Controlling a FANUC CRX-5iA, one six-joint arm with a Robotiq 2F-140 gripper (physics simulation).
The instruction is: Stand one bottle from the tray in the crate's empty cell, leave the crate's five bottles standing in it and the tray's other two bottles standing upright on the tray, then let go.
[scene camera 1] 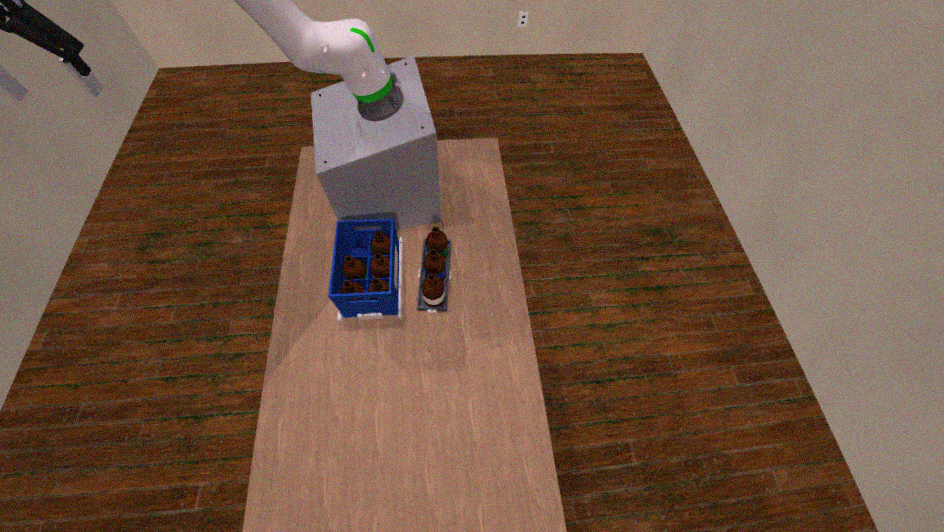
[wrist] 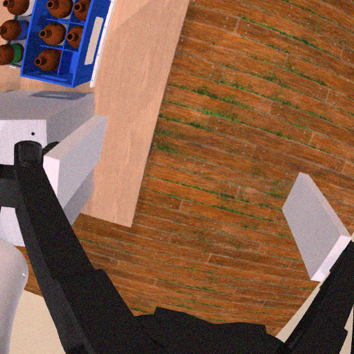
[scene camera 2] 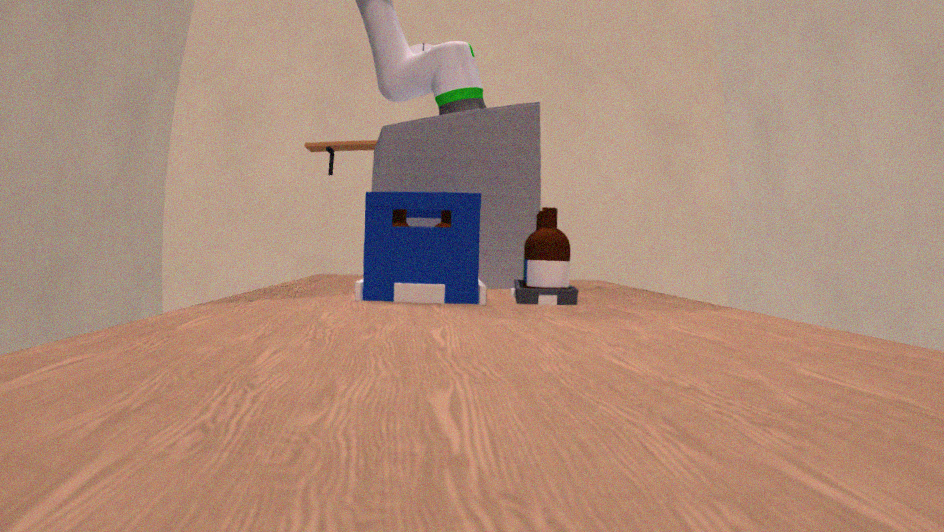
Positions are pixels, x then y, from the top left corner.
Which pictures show the gripper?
Scene camera 1 and the wrist view only.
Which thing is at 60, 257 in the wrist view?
The gripper.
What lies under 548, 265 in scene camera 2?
A white-labelled bottle.
